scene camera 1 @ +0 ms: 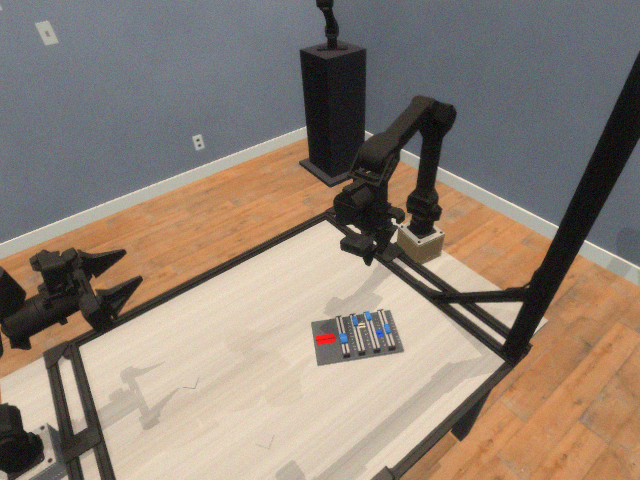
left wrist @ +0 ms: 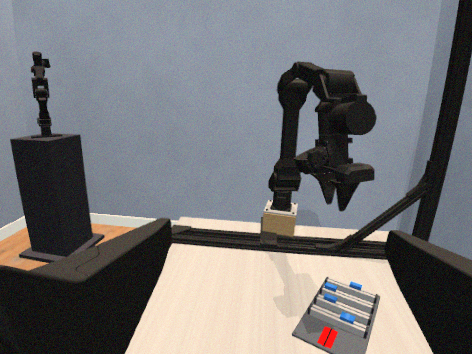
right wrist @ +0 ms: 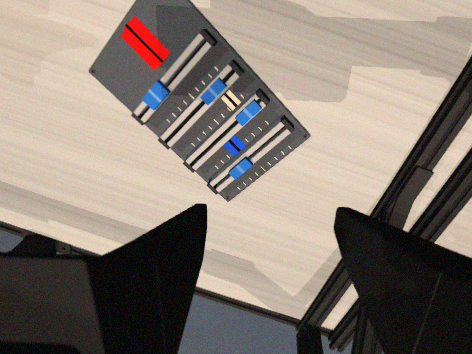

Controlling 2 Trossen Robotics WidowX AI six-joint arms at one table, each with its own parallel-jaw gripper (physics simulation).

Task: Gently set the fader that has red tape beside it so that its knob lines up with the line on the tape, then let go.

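Seen in the pictures: left gripper, fingertip midpoint: [scene camera 1: 133, 263] [left wrist: 278, 235]; right gripper, fingertip midpoint: [scene camera 1: 374, 259] [left wrist: 335, 207] [right wrist: 270, 216]; left arm's base at its link origin: [scene camera 1: 24, 457]; right arm's base at its link origin: [scene camera 1: 421, 229] [left wrist: 281, 206].
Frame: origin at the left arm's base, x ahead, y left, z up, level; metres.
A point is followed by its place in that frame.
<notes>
The fader board [scene camera 1: 323, 357] @[z -0.057, x 0.619, y -0.190 m] [left wrist: 306, 330] @[z -0.057, x 0.671, y -0.114 m] [right wrist: 107, 65] @[z -0.057, x 0.618, y -0.184 m] lies flat on the table. Red tape [scene camera 1: 325, 338] @[z -0.056, x 0.658, y -0.151 m] [left wrist: 328, 337] @[z -0.056, x 0.656, y -0.153 m] [right wrist: 140, 39] @[z -0.056, x 0.652, y -0.150 m] with a black line is on it. The blue knob [scene camera 1: 343, 337] @[z -0.030, x 0.684, y -0.193 m] [left wrist: 347, 317] @[z -0.030, x 0.681, y -0.193 m] [right wrist: 156, 95] @[z -0.030, x 0.685, y -0.193 m] of the fader beside this tape sits off the line, toward the slot's lower-left end in the right wrist view. My right gripper [scene camera 1: 374, 257] @[z 0.152, x 0.802, y -0.174 m] [left wrist: 335, 207] @[z 0.152, x 0.802, y -0.174 m] [right wrist: 270, 216] @[z 0.152, x 0.802, y -0.174 m] is partly open and empty, above the table and behind the board in scene camera 1. My left gripper [scene camera 1: 132, 264] @[z 0.316, x 0.352, y 0.000 m] is wide open and empty, far from the board.
Several other faders with blue knobs stand in the same board, with cream tape [right wrist: 231, 100] @[z -0.056, x 0.757, y -0.184 m] and dark blue tape [right wrist: 234, 145] @[z -0.056, x 0.772, y -0.232 m] between them. A black frame [scene camera 1: 206, 275] @[z -0.043, x 0.521, y 0.256 m] edges the table, and a black post [scene camera 1: 573, 206] @[z 0.395, x 0.947, y -0.473 m] rises at the right. A dark pedestal [scene camera 1: 333, 113] stands behind.
</notes>
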